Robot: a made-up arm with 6 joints.
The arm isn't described. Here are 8 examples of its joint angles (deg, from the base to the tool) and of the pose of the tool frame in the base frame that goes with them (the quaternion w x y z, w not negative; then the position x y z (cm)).
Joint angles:
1: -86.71 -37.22 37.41 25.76 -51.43 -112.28
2: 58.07 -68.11 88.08 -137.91 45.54 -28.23
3: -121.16 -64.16 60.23 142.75 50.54 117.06
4: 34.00 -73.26 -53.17 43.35 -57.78 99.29
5: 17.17 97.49 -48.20 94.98 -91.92 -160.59
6: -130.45 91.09 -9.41 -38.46 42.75 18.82
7: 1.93 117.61 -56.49 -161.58 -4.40 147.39
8: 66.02 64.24 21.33 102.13 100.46 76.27
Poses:
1: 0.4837 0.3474 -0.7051 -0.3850 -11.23 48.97 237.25
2: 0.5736 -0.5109 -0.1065 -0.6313 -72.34 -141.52 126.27
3: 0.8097 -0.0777 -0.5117 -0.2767 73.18 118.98 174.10
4: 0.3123 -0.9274 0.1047 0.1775 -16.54 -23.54 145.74
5: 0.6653 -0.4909 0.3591 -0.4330 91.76 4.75 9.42
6: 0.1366 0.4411 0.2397 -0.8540 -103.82 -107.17 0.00
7: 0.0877 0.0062 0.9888 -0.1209 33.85 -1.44 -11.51
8: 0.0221 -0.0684 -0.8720 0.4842 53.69 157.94 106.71
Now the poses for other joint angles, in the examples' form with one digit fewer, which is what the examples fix.
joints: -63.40 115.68 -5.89 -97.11 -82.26 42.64
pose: 0.110 0.967 0.220 -0.067 65.2 -87.8 -39.0
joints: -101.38 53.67 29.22 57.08 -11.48 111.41
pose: 0.247 -0.523 0.810 0.100 -40.8 -173.5 133.4
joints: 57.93 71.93 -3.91 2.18 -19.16 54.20
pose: 0.353 -0.598 0.414 0.588 81.5 135.9 43.8
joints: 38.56 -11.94 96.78 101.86 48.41 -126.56
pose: 0.495 0.027 -0.654 0.572 -52.0 -25.4 243.3
